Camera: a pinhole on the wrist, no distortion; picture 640 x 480 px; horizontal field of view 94.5 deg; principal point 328.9 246.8 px. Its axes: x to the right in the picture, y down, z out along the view. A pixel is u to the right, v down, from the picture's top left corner.
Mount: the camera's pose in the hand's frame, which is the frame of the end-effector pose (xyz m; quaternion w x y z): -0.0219 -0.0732 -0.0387 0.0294 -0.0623 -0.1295 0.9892
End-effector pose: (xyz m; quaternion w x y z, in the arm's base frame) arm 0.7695 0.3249 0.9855 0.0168 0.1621 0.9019 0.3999
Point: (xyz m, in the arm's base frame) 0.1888 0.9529 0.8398
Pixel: outside the picture
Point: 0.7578 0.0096 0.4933
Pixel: outside the picture
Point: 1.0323 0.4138 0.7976
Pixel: 534.6 111.3
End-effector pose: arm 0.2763 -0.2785 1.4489 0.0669 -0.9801 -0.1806 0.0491
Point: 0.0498 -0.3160 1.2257
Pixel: 494.9 113.5
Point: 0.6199 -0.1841 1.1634
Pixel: outside the picture
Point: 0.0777 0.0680 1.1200
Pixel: 294.8 338.4
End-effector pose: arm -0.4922 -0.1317 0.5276 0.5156 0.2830 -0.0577 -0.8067
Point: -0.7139 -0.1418 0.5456
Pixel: 129.7 316.4
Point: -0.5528 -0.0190 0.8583
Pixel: 478.6 81.7
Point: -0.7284 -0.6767 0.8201
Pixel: outside the picture
